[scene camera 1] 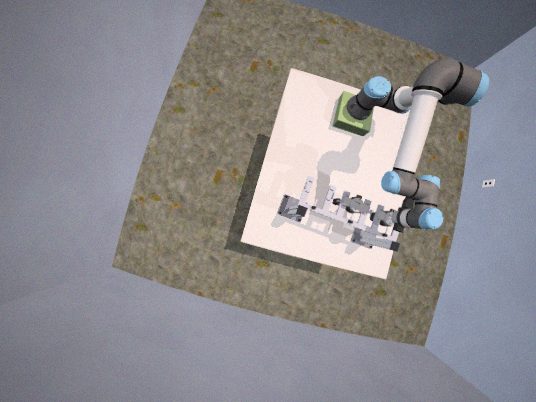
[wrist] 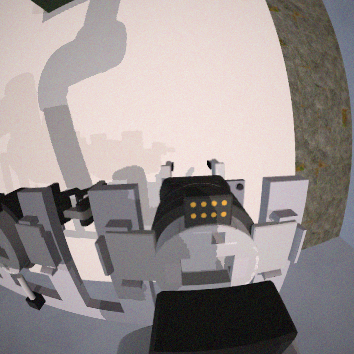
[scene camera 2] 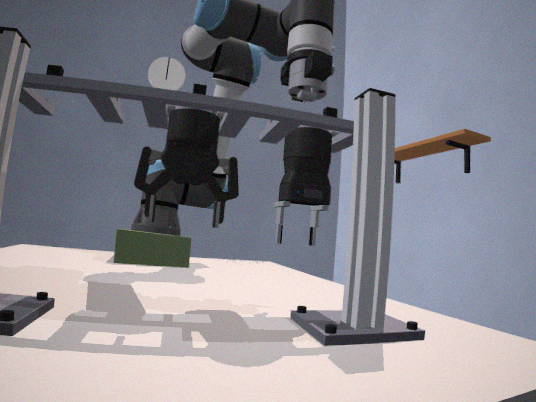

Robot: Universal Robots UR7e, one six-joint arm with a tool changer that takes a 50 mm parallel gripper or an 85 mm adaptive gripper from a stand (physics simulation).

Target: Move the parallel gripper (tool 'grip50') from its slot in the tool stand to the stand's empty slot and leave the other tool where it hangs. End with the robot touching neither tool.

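Frame: origin at the arm's base, x right, y ahead, z up, level; millimetres.
Seen in the pictures: hand, its tool point: (scene camera 2: 307,93); arm's base, origin of its link: (scene camera 1: 358,108) (scene camera 2: 155,234).
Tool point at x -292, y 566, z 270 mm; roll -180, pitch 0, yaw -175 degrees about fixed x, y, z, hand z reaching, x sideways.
Pixels of each thing's middle, then the offset from my tool point to it. "pt": a spot on its surface instead. Level surfaces: height alone.
- tool stand's, middle of its body: (scene camera 2: 186,197) (wrist: 76,227) (scene camera 1: 341,216) dx +169, dy +71, dz -194 mm
- gripper's pale round top plate, a spot on its surface: (wrist: 170,250) pt dx +15, dy -13, dz -52 mm
- stand's right post, a spot on its surface: (scene camera 2: 370,210) pt dx -54, dy +133, dz -194 mm
- pale table, height of its surface: dz -352 mm
The parallel gripper (scene camera 2: 295,243) (wrist: 191,164) hangs in the tool stand's (scene camera 1: 330,216) (scene camera 2: 135,92) right-hand slot in scene view 2. Its two slim fingers point down and stand apart with nothing between them. The arm's bare tool changer (scene camera 2: 306,80) is above it, with a gap between them. The wrist view shows the gripper's pale round top plate (wrist: 170,250) and gold contacts (wrist: 208,209). The adaptive gripper (scene camera 1: 355,202) (scene camera 2: 192,145) (wrist: 77,197) hangs in the middle slot. The left slot in scene view 2, between two prongs (scene camera 2: 37,101) (scene camera 2: 106,108), is empty.
The stand's right post (scene camera 2: 370,210) rises beside the parallel gripper's slot. The arm's base stands on a green block (scene camera 1: 345,122) (scene camera 2: 152,248) on the pale table (scene camera 1: 285,115). An orange wall shelf (scene camera 2: 450,140) is at the right.
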